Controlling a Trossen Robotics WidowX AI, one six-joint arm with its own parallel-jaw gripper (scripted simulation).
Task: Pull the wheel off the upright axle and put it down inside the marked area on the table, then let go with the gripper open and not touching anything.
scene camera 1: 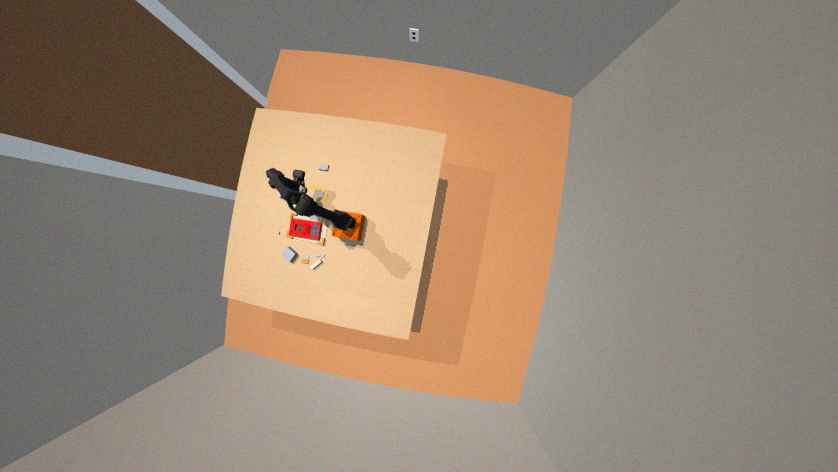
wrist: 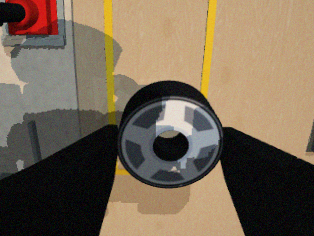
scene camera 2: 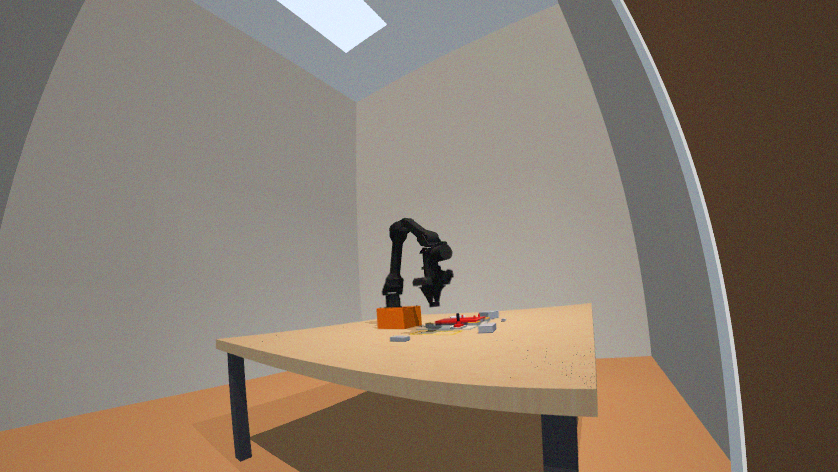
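Note:
My gripper [scene camera 2: 434, 304], also in the wrist view [wrist: 169, 136]: carrying a wheel [wrist: 165, 105].

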